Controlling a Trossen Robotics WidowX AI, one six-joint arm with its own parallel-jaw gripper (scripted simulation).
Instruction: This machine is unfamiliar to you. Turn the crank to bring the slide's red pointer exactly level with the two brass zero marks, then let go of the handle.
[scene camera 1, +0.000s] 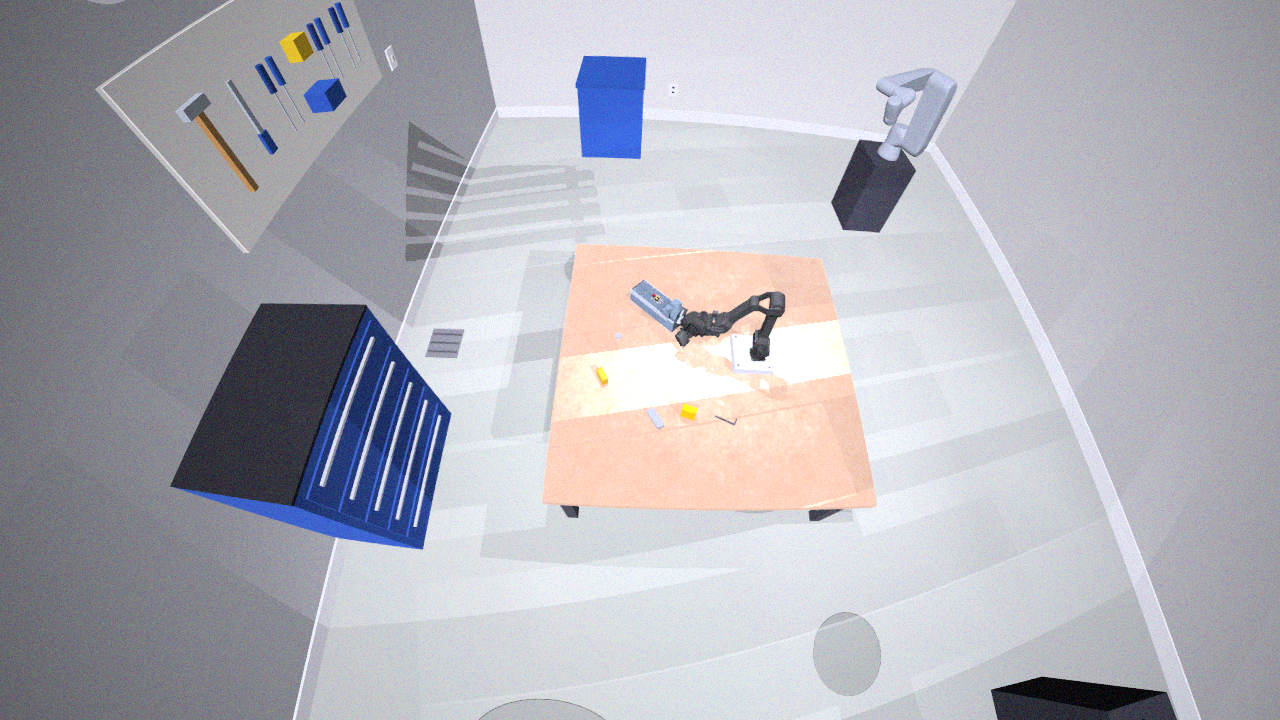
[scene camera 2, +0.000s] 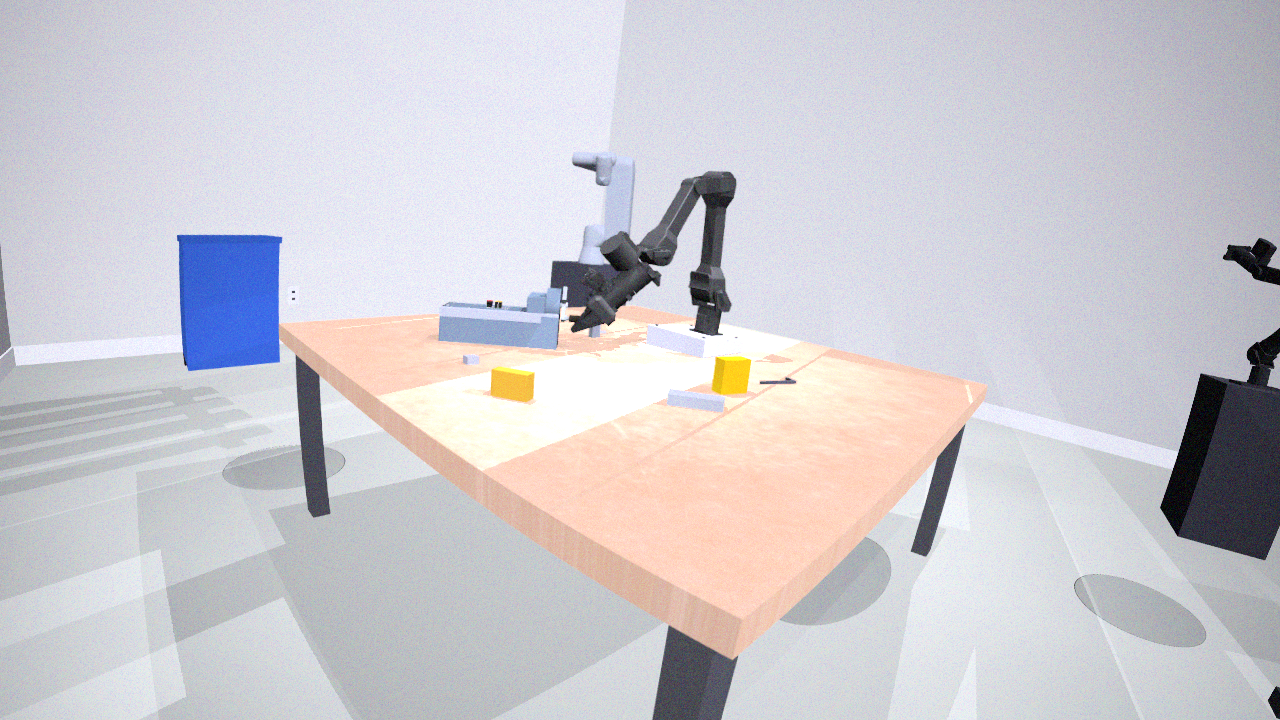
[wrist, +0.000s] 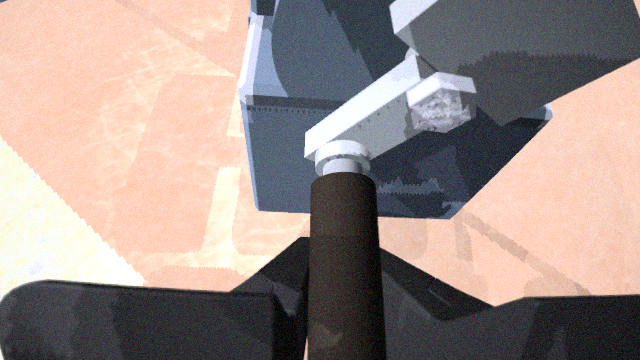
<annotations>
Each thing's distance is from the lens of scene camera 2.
gripper (scene camera 2: 571, 330): 125 cm
grey bar (scene camera 2: 678, 398): 88 cm
</annotations>
